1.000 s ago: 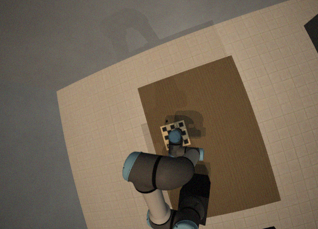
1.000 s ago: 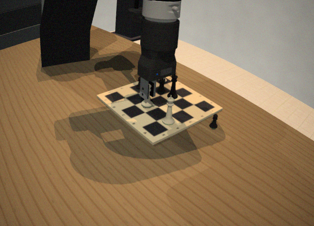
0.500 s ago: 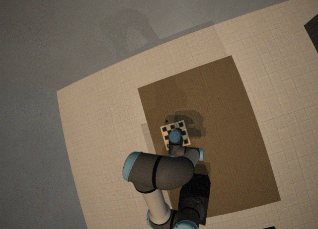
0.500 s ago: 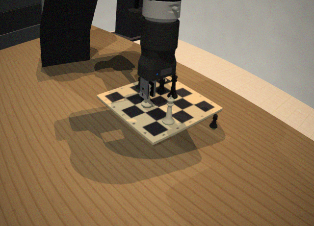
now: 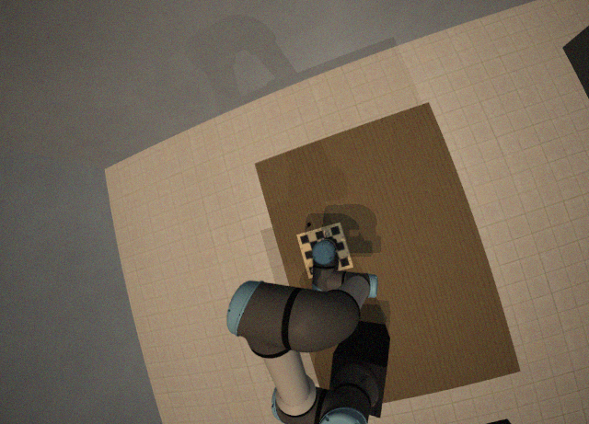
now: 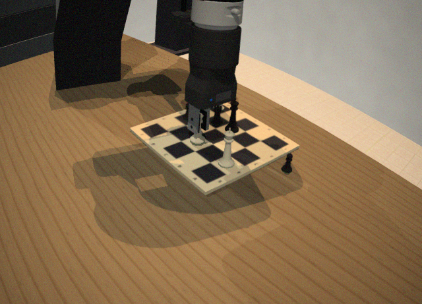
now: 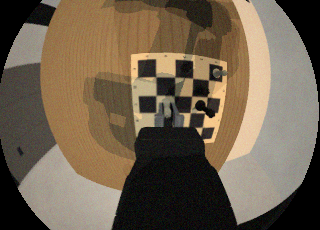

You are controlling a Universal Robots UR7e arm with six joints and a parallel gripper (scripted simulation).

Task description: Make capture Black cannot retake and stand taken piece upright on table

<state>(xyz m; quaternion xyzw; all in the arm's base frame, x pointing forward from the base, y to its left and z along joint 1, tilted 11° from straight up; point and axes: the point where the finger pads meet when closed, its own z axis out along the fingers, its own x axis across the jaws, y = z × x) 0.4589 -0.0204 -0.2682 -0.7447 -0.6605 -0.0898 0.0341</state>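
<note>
Now: the white queen 1 cm below my hand. The rest, counted from my hand: white king (7 cm ahead, 1 cm to the right, 1 cm below); then chessboard (4 cm to the left, 5 cm below); then tall black piece (1 cm ahead, 8 cm to the left, 1 cm below).
</note>
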